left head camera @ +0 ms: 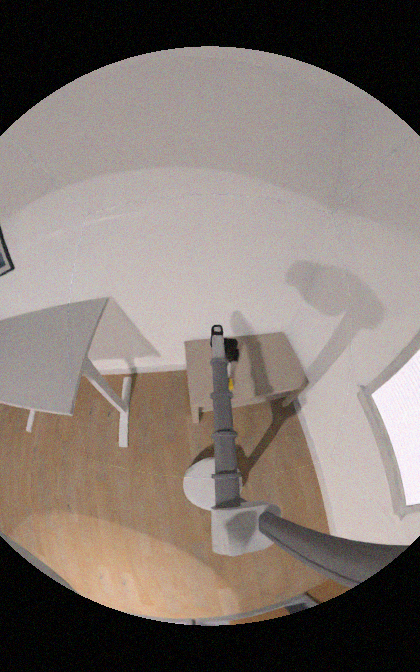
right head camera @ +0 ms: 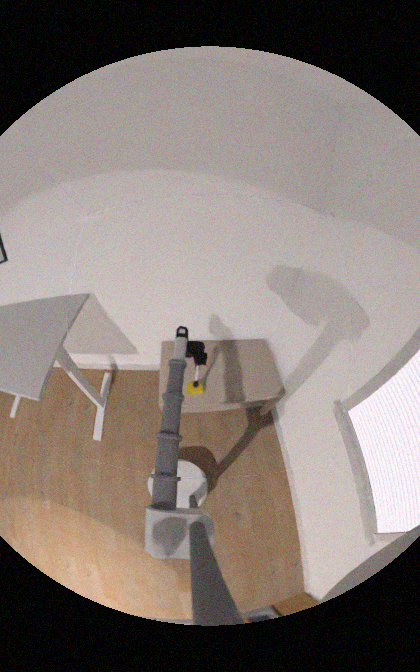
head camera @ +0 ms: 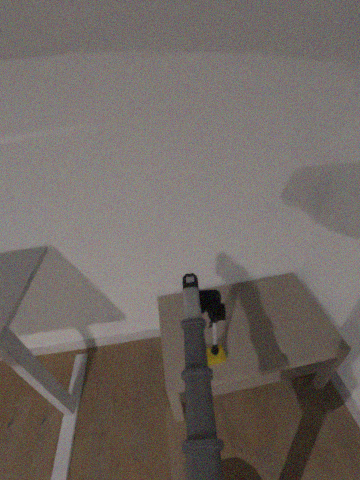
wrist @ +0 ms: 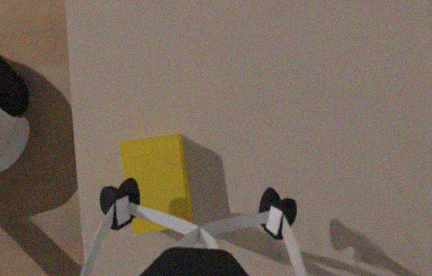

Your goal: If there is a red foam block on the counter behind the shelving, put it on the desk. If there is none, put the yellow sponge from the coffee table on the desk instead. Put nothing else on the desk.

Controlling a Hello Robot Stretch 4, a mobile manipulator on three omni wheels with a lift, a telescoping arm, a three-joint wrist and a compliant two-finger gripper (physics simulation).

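Places are measured from the robot's base along level axes (x back, y left, z down), in centimetres.
Pixels of known places: gripper, fingertip midpoint: (head camera: 213, 340) (wrist: 200, 198).
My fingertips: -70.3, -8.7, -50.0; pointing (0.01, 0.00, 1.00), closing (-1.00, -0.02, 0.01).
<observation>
Behind a point stands the place of what it marks, as x, y, z.
The yellow sponge (head camera: 218, 358) {-62.8, -10.2, -46.5} (left head camera: 231, 384) (right head camera: 195, 389) (wrist: 154, 172) {-65.2, -6.9, -46.7} lies on the coffee table (head camera: 307, 327) {-77.3, -59.2, -42.2} (left head camera: 285, 362) (right head camera: 260, 370) (wrist: 325, 100) {-85.5, 2.7, -42.2}, near its front edge. My gripper (right head camera: 195, 384) (wrist: 200, 198) {-70.3, -8.7, -50.0} is open and points down over the sponge. In the wrist view the left fingertip overlaps the sponge's lower left edge, and the right fingertip is well to its right over bare table top. The fingers hold nothing. The grey desk (head camera: 17, 272) {-80.7, 73.1, -92.2} (left head camera: 45, 355) (right head camera: 32, 340) stands to the left. No red foam block shows in these views.
My extended arm (head camera: 197, 395) {-31.6, 0.2, -91.7} (left head camera: 222, 415) (right head camera: 170, 425) reaches over the coffee table. My round white base (left head camera: 196, 484) (right head camera: 192, 477) is on the floor in front of it. A wall runs behind both tables, and a bright window (left head camera: 402, 430) (right head camera: 390, 450) is at the right.
</observation>
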